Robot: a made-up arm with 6 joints. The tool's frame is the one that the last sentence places. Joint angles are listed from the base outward.
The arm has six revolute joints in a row. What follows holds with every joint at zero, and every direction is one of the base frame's. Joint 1 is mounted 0.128 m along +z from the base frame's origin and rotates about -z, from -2.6 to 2.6 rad. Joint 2 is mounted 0.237 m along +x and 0.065 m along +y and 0.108 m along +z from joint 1 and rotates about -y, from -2.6 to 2.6 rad. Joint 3 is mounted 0.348 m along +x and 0.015 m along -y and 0.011 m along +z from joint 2 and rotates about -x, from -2.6 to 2.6 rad. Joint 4 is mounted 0.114 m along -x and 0.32 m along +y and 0.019 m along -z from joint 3 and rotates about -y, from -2.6 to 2.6 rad. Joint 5 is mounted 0.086 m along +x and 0.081 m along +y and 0.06 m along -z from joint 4 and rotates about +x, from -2.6 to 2.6 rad. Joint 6 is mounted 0.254 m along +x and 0.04 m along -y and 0.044 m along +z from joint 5 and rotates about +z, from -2.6 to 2.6 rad. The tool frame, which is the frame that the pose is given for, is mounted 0.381 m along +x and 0.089 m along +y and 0.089 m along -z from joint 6; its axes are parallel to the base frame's.
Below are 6 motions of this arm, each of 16 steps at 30 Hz.
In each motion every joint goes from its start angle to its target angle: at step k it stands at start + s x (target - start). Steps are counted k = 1, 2, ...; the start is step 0. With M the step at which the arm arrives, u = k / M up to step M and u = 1 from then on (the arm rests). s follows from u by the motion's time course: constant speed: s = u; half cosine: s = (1 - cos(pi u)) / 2; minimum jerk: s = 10 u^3 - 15 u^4 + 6 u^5.
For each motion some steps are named. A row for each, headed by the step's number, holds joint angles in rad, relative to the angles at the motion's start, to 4 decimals.
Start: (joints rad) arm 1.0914 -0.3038 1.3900 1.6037 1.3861 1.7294
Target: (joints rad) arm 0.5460 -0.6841 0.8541 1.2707 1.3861 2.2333
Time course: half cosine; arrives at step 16
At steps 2, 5, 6, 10, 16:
2: -0.0208 -0.0145 -0.0204 -0.0127 0.0000 0.0192
5: -0.1212 -0.0845 -0.1191 -0.0740 0.0000 0.1120
6: -0.1683 -0.1174 -0.1654 -0.1028 0.0000 0.1555
10: -0.3771 -0.2629 -0.3705 -0.2302 0.0000 0.3484
16: -0.5454 -0.3803 -0.5359 -0.3330 0.0000 0.5039

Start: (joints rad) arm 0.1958 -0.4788 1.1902 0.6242 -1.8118 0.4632
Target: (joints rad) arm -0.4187 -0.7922 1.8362 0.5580 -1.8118 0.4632
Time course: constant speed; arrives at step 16
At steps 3, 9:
3: -0.1152 -0.0588 0.1211 -0.0124 0.0000 0.0000
9: -0.3457 -0.1763 0.3634 -0.0372 0.0000 0.0000

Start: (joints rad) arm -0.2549 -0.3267 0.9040 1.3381 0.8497 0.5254
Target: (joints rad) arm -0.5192 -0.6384 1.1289 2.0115 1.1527 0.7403
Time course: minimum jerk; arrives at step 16
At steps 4, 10, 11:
4: -0.0274 -0.0323 0.0233 0.0697 0.0314 0.0222
10: -0.1916 -0.2259 0.1630 0.4881 0.2196 0.1558
11: -0.2167 -0.2556 0.1844 0.5522 0.2485 0.1762

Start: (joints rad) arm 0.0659 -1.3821 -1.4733 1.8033 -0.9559 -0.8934
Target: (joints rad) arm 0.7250 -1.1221 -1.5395 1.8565 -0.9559 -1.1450
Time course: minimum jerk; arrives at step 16
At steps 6, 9, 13, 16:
6: 0.1814 0.0716 -0.0182 0.0146 0.0000 -0.0692
9: 0.4060 0.1602 -0.0408 0.0328 0.0000 -0.1550
13: 0.6270 0.2473 -0.0630 0.0506 0.0000 -0.2393
16: 0.6591 0.2600 -0.0662 0.0532 0.0000 -0.2516

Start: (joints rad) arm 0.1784 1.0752 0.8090 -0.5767 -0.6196 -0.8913
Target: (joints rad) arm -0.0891 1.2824 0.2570 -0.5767 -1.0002 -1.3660
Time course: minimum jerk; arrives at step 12
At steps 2, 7, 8, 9, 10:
2: -0.0095 0.0074 -0.0196 0.0000 -0.0135 -0.0168
7: -0.1748 0.1354 -0.3607 0.0000 -0.2487 -0.3102
8: -0.2114 0.1637 -0.4361 0.0000 -0.3007 -0.3751
9: -0.2398 0.1858 -0.4949 0.0000 -0.3412 -0.4256
10: -0.2580 0.1998 -0.5324 0.0000 -0.3671 -0.4579

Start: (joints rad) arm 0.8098 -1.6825 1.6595 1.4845 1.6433 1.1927
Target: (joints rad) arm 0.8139 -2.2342 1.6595 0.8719 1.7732 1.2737
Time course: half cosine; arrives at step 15
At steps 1, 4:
1: 0.0000 -0.0060 0.0000 -0.0067 0.0014 0.0009
4: 0.0007 -0.0913 0.0000 -0.1013 0.0215 0.0134

